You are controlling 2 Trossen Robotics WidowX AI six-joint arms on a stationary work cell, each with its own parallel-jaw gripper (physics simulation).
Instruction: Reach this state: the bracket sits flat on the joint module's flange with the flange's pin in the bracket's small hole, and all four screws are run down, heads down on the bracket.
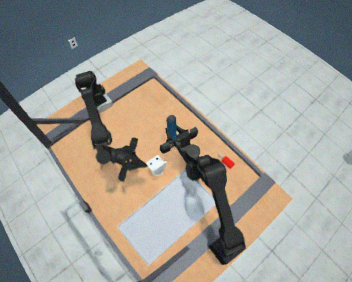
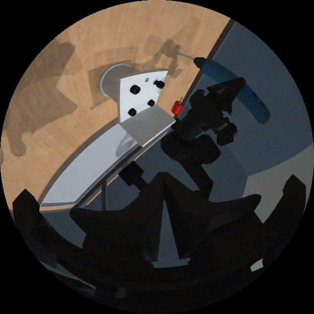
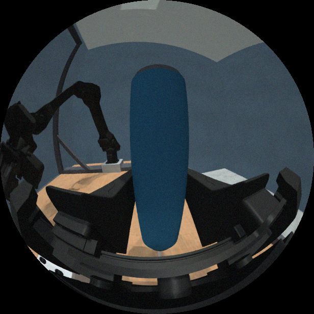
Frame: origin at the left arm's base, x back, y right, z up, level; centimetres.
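Seen in the pictures: left gripper, fingertip midpoint: (image 1: 147, 165); left arm's base at its link origin: (image 1: 99, 100); right arm's base at its link origin: (image 1: 228, 246).
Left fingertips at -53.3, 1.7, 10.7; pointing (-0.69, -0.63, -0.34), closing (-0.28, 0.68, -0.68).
Observation:
Offsets run from my left fingertips to a thing's top centre, as dx, dy, dz. Level surfaces: height alone.
The bracket (image 1: 157, 162) (image 2: 126, 102) lies on the flange of the grey joint module (image 2: 111, 84). Four black screws stand in it; the upper right screw (image 2: 159, 84) appears to stand higher than the others. A small hole shows near the bracket's upper edge; whether the pin fills it I cannot tell. My left gripper (image 1: 146, 165) (image 2: 162, 176) is shut and empty, its tips close beside the bracket. My right gripper (image 1: 173, 138) (image 3: 157, 171) is shut on the blue screwdriver {+8.3, -19.1, +8.8} (image 1: 171, 126) (image 2: 235, 89) (image 3: 159, 140), held by its handle, with the shaft pointing down beyond the bracket.
A small red tool {-14.7, -34.2, -11.6} (image 1: 228, 162) (image 2: 177, 108) with a thin metal tip lies near the table's right edge. A pale rectangular mat {dz -14.5} (image 1: 155, 225) (image 2: 90, 172) lies in front of the bracket. A light grey block {+53.3, -1.7, -10.7} (image 1: 105, 103) (image 3: 112, 166) is at the left arm's base.

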